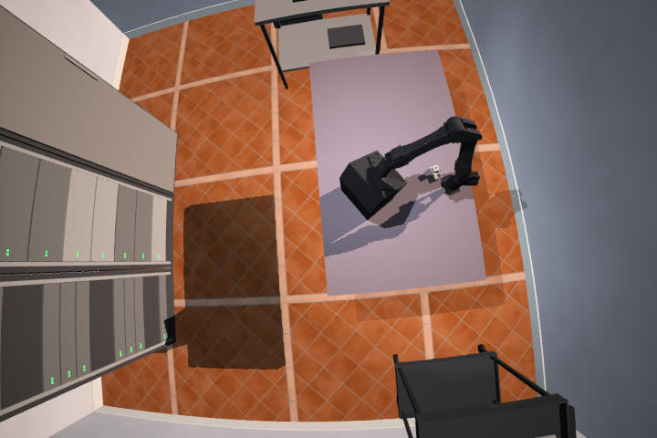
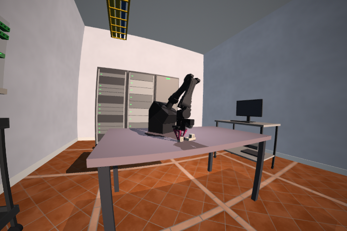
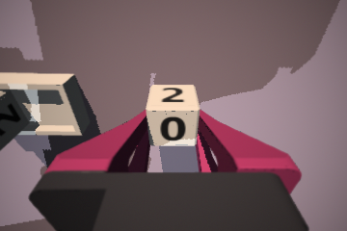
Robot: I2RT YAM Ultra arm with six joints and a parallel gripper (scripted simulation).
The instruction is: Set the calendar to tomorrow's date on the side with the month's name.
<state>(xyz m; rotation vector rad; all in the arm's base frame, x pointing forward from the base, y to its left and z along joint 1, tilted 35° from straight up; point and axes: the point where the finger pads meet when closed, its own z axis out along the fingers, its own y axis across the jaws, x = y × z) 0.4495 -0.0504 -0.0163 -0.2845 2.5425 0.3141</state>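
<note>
The cream digit cube lies right at my hand. The rest, counted from my hand: cream tray (3 cm behind, 11 cm to the left, 1 cm below).
</note>
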